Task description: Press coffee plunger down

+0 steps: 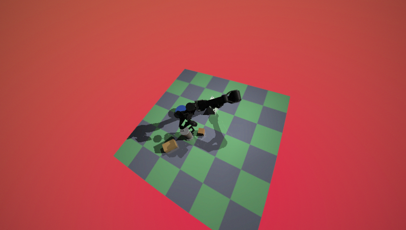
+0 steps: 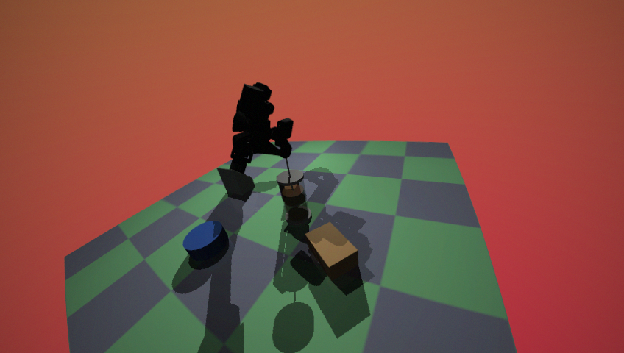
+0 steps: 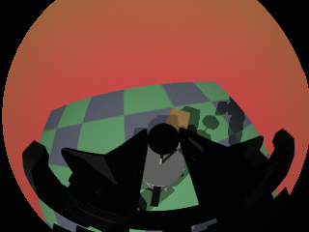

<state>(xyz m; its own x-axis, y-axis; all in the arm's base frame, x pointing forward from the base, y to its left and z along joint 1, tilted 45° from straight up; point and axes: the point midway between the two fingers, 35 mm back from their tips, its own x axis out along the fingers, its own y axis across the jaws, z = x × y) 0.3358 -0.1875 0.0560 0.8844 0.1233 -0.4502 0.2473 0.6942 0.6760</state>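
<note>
Now: the coffee press 11 cm below my gripper tip, 3 cm behind it and 1 cm to the left of it.
</note>
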